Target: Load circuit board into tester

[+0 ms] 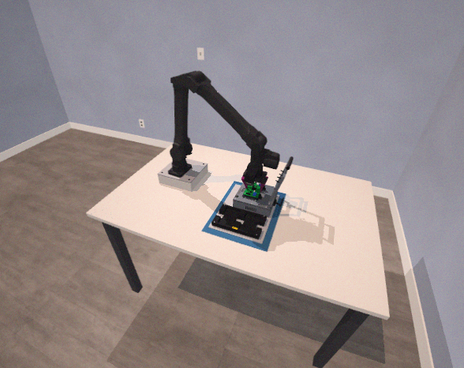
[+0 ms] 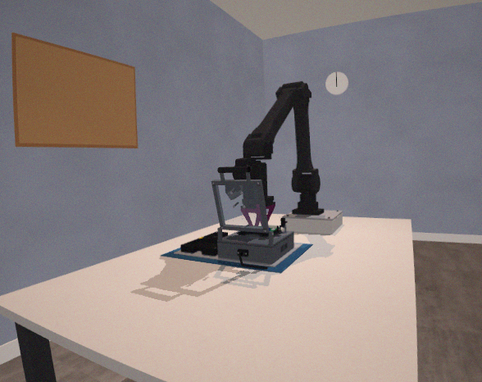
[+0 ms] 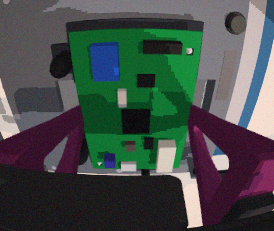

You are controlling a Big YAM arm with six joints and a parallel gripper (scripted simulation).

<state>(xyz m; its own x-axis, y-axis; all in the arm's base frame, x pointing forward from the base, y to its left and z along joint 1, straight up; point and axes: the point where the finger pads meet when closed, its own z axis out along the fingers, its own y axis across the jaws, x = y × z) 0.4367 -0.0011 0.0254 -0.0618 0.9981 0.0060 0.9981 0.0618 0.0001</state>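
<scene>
Right now my hand is right at the green circuit board. Round my hand: clear lid (12 cm ahead, 1 cm to the left, 10 cm above); then small latch hook (7 cm behind, 5 cm to the left).
</scene>
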